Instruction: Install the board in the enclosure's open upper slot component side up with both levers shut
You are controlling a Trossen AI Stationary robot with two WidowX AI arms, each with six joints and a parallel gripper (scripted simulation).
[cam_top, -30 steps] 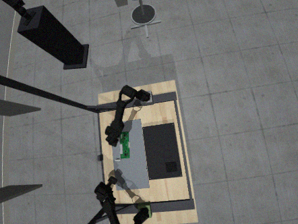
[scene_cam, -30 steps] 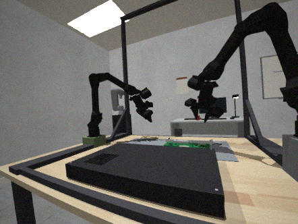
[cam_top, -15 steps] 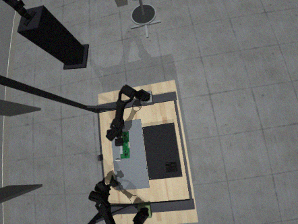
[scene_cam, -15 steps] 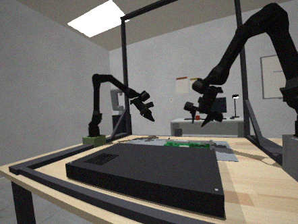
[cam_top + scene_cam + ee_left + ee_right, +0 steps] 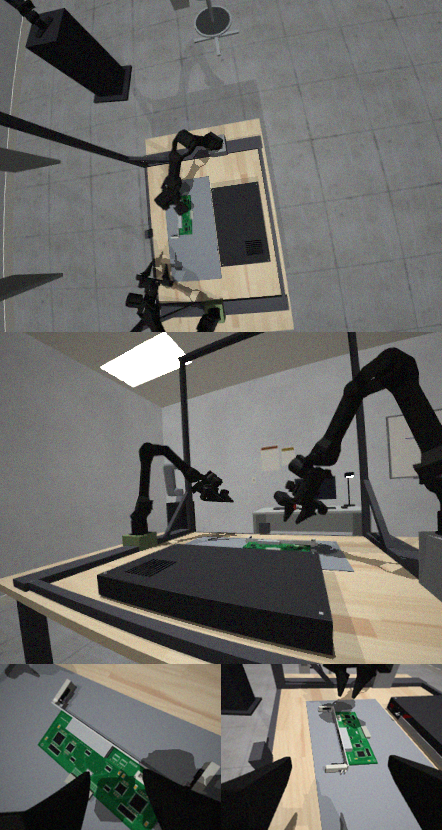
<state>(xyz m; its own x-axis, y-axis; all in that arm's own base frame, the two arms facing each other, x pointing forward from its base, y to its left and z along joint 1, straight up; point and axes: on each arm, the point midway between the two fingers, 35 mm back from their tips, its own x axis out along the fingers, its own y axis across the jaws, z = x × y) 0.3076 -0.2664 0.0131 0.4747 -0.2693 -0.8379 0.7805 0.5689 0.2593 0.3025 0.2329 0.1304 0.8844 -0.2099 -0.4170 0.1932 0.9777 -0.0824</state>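
The green board is 110 mm below my left hand, 70 mm to the right of it and 20 mm behind it. From my left hand the other things lie so: black enclosure 330 mm ahead, 110 mm to the right, 90 mm below; grey mat 150 mm to the right, 130 mm below, 60 mm ahead.
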